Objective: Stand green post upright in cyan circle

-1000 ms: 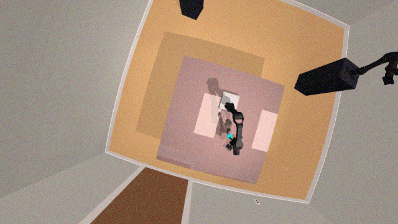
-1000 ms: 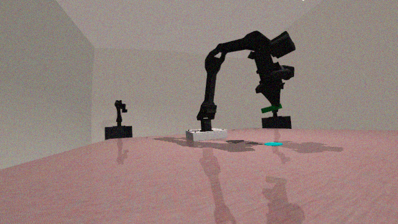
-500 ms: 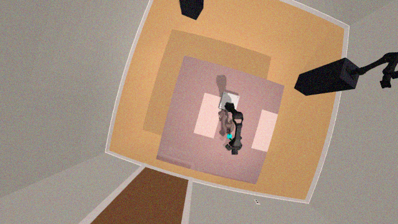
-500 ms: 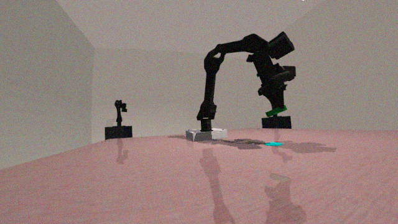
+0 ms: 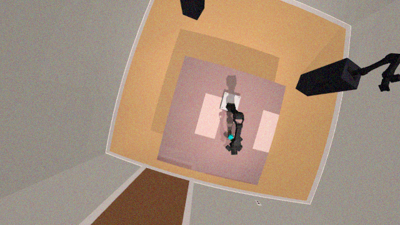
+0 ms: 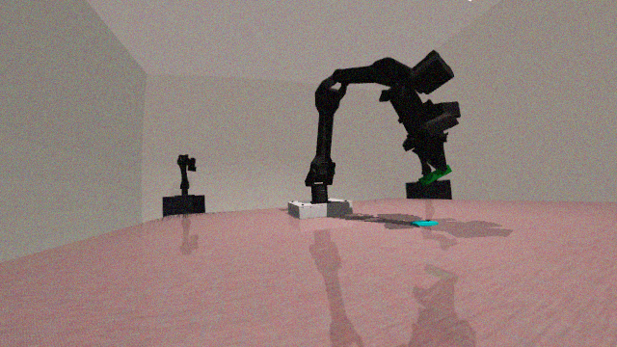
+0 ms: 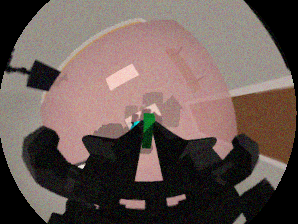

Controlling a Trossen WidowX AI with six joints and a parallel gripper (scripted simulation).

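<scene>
Now: gripper tip 4 cm past the cyan circle, 3 cm to the left of it and 11 cm above it. The rest, counted from my gripper tip: green post: 1 cm behind, 2 cm to the right, 1 cm below.
</scene>
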